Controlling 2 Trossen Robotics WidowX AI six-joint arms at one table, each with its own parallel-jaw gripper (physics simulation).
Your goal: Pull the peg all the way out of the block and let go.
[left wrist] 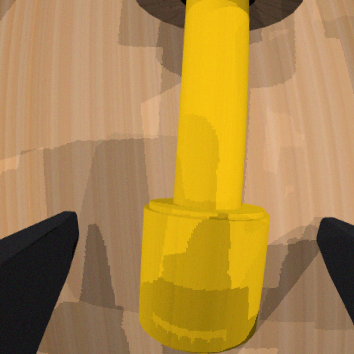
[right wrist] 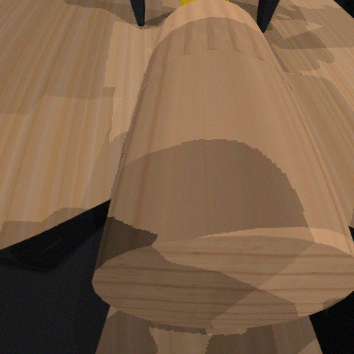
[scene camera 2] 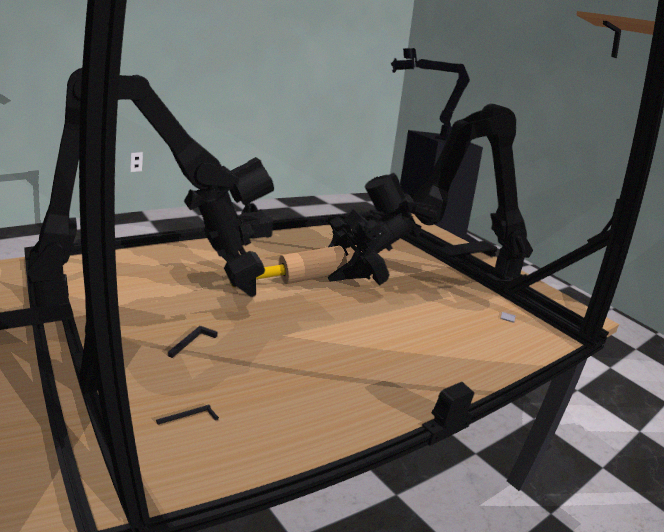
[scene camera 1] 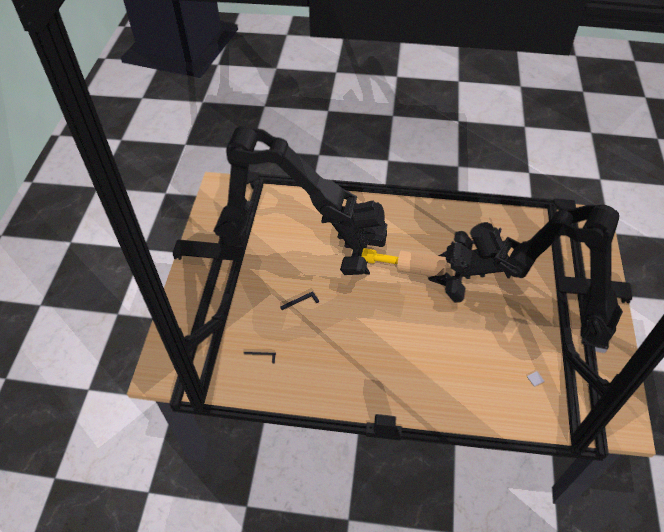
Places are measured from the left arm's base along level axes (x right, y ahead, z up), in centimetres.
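Pixels of known places: left gripper, fingertip midpoint: (left wrist: pixel 202 227) (scene camera 2: pixel 245 282) (scene camera 1: pixel 371 259); right gripper, fingertip midpoint: (scene camera 2: pixel 322 272) (scene camera 1: pixel 430 269); left arm's base at its link origin: (scene camera 2: pixel 49 302) (scene camera 1: pixel 232 239); right arm's base at its link origin: (scene camera 2: pixel 507 273) (scene camera 1: pixel 594 335).
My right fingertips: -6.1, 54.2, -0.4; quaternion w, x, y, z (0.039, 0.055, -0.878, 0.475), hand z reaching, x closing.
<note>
For each thing: its top centre in the pictures, then the offset to it from my right fingertips, as dx, dy, dz. "spot": a spot on its surface instead.
- yellow peg at its top centre: (left wrist: pixel 213 106) (scene camera 2: pixel 262 265) (scene camera 1: pixel 384 254) +0.6, -12.7, +2.5
- round wooden block at its top centre: (right wrist: pixel 247 32) (scene camera 2: pixel 314 248) (scene camera 1: pixel 423 256) +0.3, -2.4, +5.4
- small grey square at a spot on its surface: (scene camera 2: pixel 507 316) (scene camera 1: pixel 535 378) spot: +23.2, +30.7, -1.3
- black frame at a spot on its surface: (scene camera 2: pixel 310 474) (scene camera 1: pixel 287 416) spot: +49.7, -22.2, -1.6
The yellow peg (scene camera 1: pixel 386 258) (scene camera 2: pixel 271 271) (left wrist: pixel 212 100) (right wrist: pixel 205 1) has a thin shaft and a thick round head. Its shaft enters the end of the round wooden block (scene camera 1: pixel 415 262) (scene camera 2: pixel 313 264) (left wrist: pixel 160 10) (right wrist: pixel 210 100); some shaft shows outside the block. My left gripper (scene camera 1: pixel 366 256) (scene camera 2: pixel 256 274) (left wrist: pixel 202 227) is open, with its fingers on either side of the peg head and a gap on each side in the left wrist view. It hides the head in scene camera 2. My right gripper (scene camera 1: pixel 437 266) (scene camera 2: pixel 334 261) (right wrist: pixel 207 211) is shut on the block's far part.
Two black L-shaped keys (scene camera 1: pixel 299 300) (scene camera 1: pixel 259 353) (scene camera 2: pixel 191 340) (scene camera 2: pixel 187 414) lie on the table, nearer the front left. A small grey square (scene camera 1: pixel 535 378) (scene camera 2: pixel 507 316) lies at the right. A black frame (scene camera 1: pixel 288 419) (scene camera 2: pixel 310 474) runs around the table.
</note>
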